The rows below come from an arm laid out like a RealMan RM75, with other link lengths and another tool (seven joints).
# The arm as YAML. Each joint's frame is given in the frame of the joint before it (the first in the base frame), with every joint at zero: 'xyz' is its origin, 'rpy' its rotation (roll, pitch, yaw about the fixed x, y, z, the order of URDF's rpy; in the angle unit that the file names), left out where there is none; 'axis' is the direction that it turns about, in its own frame. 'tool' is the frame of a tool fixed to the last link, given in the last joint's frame.
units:
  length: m
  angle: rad
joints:
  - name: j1
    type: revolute
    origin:
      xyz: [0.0, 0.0, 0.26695]
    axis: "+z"
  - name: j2
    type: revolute
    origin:
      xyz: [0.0, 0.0, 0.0]
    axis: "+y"
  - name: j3
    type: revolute
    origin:
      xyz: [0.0, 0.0, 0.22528]
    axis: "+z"
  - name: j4
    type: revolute
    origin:
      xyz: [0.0, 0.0, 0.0]
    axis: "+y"
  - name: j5
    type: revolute
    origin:
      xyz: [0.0, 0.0, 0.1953]
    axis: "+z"
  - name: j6
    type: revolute
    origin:
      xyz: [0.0, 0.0, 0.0]
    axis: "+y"
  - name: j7
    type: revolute
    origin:
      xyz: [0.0, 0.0, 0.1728]
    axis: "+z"
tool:
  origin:
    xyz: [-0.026, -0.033, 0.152]
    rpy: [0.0, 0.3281, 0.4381]
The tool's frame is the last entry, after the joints.
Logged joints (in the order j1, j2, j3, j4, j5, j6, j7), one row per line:
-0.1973 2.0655 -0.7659 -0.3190 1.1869 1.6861 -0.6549
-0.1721 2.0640 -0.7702 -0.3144 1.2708 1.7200 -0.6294
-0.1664 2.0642 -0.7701 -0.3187 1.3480 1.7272 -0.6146
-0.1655 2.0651 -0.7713 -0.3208 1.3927 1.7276 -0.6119
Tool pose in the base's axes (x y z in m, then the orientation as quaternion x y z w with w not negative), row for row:
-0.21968 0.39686 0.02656 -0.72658 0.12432 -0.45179 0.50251
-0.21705 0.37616 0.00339 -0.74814 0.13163 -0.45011 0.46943
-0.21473 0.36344 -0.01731 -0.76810 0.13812 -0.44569 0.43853
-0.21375 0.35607 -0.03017 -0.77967 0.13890 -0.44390 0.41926
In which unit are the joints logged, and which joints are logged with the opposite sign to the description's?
The joints are logged in radians. Opposite sign: j2, j3, j4.
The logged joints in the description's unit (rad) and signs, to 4 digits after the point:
-0.1973 -2.0655 0.7659 0.3190 1.1869 1.6861 -0.6549
-0.1721 -2.0640 0.7702 0.3144 1.2708 1.7200 -0.6294
-0.1664 -2.0642 0.7701 0.3187 1.3480 1.7272 -0.6146
-0.1655 -2.0651 0.7713 0.3208 1.3927 1.7276 -0.6119

